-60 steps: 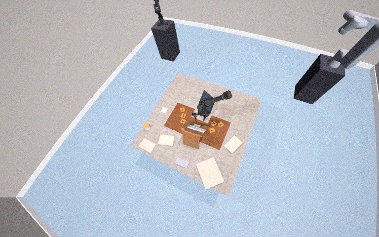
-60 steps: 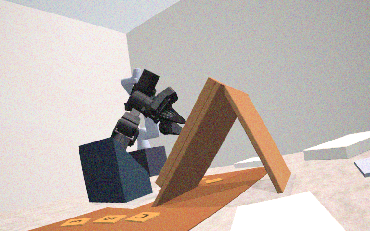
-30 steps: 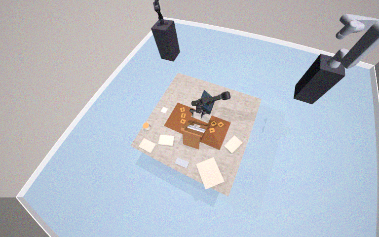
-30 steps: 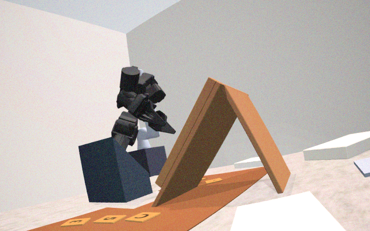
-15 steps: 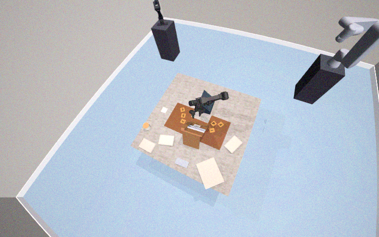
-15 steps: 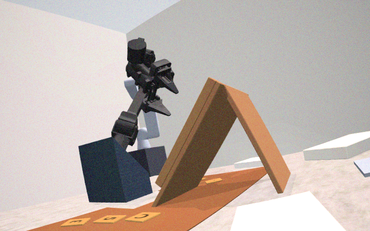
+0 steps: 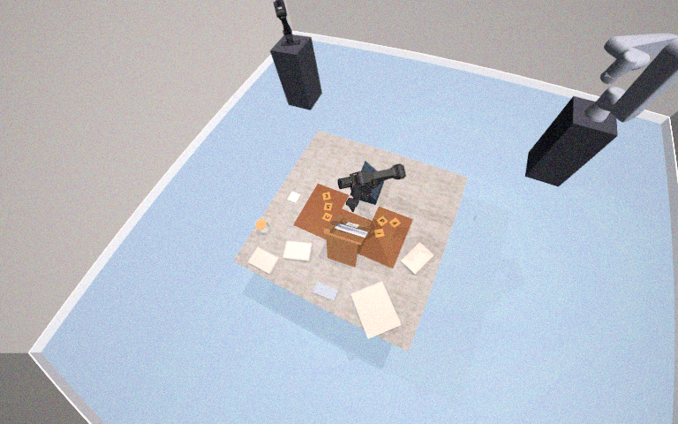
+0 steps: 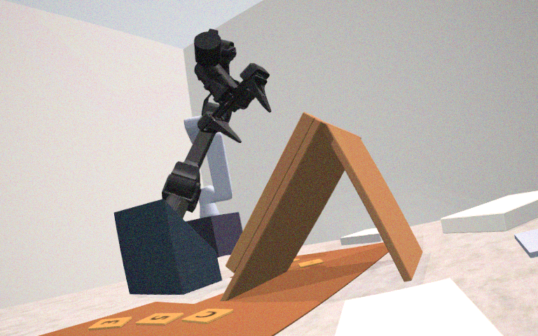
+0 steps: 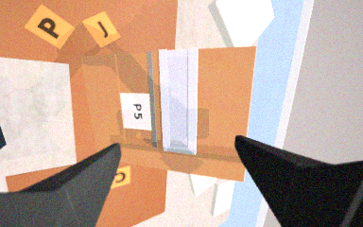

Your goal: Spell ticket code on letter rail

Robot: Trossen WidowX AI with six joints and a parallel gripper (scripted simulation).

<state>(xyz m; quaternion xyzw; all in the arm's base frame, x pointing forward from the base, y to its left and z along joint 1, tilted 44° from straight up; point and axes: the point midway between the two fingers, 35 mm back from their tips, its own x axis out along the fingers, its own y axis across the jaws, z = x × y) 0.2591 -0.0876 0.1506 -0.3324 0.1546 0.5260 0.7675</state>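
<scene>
The orange tile marked 5 lies 80 mm behind my gripper tip, 270 mm to the right of it and 320 mm below it. The rest, counted from my gripper tip: j tile (20 mm behind, 150 mm to the left, 320 mm below); then white ticket (30 mm ahead, 20 mm to the right, 220 mm below); then brown mat (60 mm behind, 50 mm to the right, 320 mm below).
</scene>
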